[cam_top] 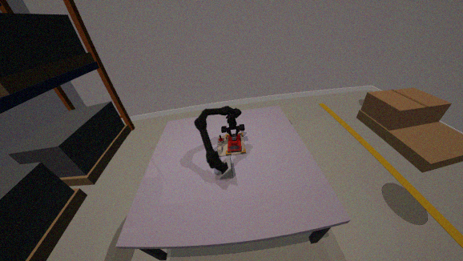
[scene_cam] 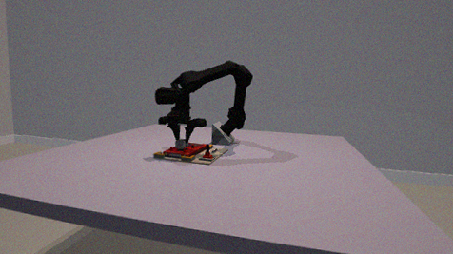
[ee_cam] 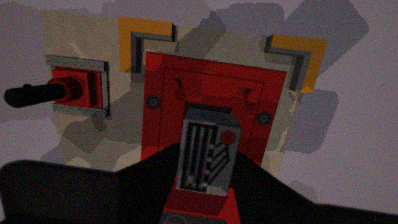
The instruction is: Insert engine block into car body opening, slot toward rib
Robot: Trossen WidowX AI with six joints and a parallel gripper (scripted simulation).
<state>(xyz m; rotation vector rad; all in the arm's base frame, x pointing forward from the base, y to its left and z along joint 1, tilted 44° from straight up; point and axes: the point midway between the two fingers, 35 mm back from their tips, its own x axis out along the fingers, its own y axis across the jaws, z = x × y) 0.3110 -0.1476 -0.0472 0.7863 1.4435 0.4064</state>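
The grey engine block is 10 mm below my gripper tip. Round my gripper tip: beige base plate (30 mm behind, 30 mm to the left, 40 mm below).
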